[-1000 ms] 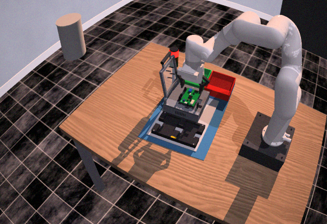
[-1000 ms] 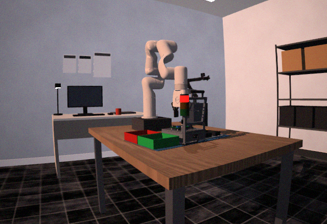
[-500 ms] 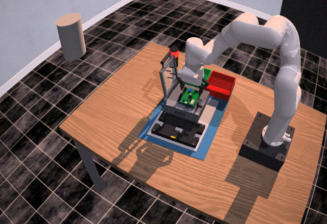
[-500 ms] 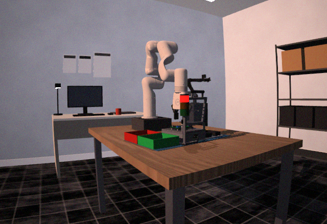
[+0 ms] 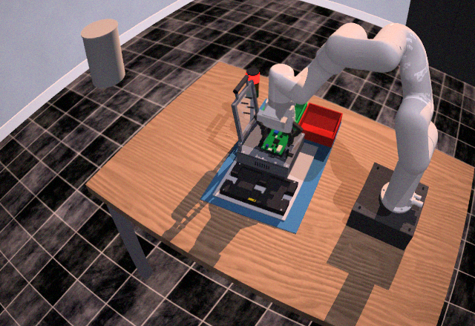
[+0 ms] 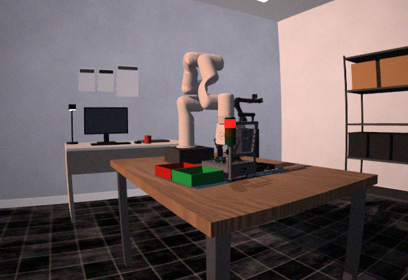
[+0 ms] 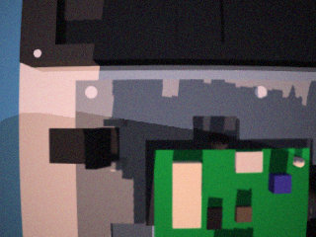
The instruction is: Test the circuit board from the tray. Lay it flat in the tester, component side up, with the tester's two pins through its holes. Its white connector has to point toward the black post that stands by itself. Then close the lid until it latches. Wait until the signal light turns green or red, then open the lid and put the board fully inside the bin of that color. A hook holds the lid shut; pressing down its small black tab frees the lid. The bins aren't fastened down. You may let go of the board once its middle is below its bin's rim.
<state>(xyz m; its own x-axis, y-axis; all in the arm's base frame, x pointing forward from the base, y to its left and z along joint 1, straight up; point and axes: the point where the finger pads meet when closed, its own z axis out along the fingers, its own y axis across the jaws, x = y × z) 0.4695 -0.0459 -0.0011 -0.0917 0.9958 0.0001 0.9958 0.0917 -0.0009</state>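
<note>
My hand is 10 mm above the green circuit board. The rest, counted from my hand: black block (70 mm behind, 50 mm to the left); green bin (60 mm ahead, 200 mm to the right, 70 mm below); clear lid (120 mm ahead, 10 mm to the left, 100 mm above).
</note>
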